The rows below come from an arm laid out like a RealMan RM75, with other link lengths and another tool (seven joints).
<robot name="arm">
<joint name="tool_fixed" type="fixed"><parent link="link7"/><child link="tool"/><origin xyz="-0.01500 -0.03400 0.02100" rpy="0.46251 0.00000 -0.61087"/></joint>
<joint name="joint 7" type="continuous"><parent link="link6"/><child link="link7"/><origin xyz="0.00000 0.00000 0.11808"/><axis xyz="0 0 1"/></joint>
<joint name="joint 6" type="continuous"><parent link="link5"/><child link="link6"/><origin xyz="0.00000 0.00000 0.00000"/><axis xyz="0 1 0"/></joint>
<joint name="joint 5" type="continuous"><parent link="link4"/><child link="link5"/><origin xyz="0.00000 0.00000 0.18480"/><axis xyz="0 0 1"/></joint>
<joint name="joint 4" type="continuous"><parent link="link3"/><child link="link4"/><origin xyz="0.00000 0.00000 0.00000"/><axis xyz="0 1 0"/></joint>
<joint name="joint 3" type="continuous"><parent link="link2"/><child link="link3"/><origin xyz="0.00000 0.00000 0.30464"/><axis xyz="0 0 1"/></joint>
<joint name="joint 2" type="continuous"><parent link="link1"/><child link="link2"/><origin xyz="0.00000 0.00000 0.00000"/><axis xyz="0 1 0"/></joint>
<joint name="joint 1" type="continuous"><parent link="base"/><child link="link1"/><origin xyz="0.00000 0.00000 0.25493"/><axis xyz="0 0 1"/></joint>
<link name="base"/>
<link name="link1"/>
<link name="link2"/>
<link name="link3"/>
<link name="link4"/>
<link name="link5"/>
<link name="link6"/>
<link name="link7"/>
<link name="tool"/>
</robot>
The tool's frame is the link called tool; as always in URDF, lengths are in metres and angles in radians. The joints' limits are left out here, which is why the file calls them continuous.
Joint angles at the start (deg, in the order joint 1, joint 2, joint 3, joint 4, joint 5, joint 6, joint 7):
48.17, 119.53, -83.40, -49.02, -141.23, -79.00, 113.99
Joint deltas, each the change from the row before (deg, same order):
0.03, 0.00, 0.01, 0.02, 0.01, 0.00, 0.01
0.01, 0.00, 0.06, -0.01, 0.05, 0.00, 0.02
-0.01, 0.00, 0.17, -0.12, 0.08, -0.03, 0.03
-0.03, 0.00, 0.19, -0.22, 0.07, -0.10, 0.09
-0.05, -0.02, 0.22, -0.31, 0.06, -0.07, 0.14
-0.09, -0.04, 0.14, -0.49, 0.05, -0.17, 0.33
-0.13, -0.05, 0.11, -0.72, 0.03, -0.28, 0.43
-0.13, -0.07, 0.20, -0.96, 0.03, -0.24, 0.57
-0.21, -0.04, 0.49, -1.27, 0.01, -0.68, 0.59
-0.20, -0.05, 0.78, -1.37, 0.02, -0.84, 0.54
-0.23, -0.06, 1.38, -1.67, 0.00, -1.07, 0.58
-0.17, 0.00, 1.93, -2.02, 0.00, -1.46, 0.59
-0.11, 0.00, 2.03, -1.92, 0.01, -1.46, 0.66
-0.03, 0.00, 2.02, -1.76, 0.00, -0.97, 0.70
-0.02, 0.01, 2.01, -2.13, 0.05, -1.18, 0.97
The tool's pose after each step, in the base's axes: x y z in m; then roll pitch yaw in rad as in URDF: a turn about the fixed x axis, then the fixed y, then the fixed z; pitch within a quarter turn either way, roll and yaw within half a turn. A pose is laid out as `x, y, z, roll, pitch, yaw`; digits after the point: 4 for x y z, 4 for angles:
0.1969, 0.4142, -0.0708, -2.8415, -0.3877, 0.4739
0.1967, 0.4143, -0.0707, -2.8401, -0.3866, 0.4727
0.1961, 0.4147, -0.0703, -2.8362, -0.3842, 0.4703
0.1954, 0.4150, -0.0697, -2.8319, -0.3817, 0.4675
0.1946, 0.4155, -0.0686, -2.8254, -0.3796, 0.4640
0.1936, 0.4160, -0.0673, -2.8187, -0.3784, 0.4595
0.1922, 0.4164, -0.0657, -2.8116, -0.3775, 0.4556
0.1899, 0.4175, -0.0632, -2.7991, -0.3766, 0.4506
0.1872, 0.4180, -0.0600, -2.7870, -0.3724, 0.4434
0.1843, 0.4188, -0.0559, -2.7726, -0.3661, 0.4344
0.1810, 0.4203, -0.0498, -2.7502, -0.3562, 0.4196
0.1763, 0.4221, -0.0421, -2.7236, -0.3414, 0.4028
0.1720, 0.4239, -0.0341, -2.6963, -0.3263, 0.3839
0.1677, 0.4266, -0.0258, -2.6624, -0.3125, 0.3645
0.1626, 0.4289, -0.0166, -2.6274, -0.2975, 0.3453

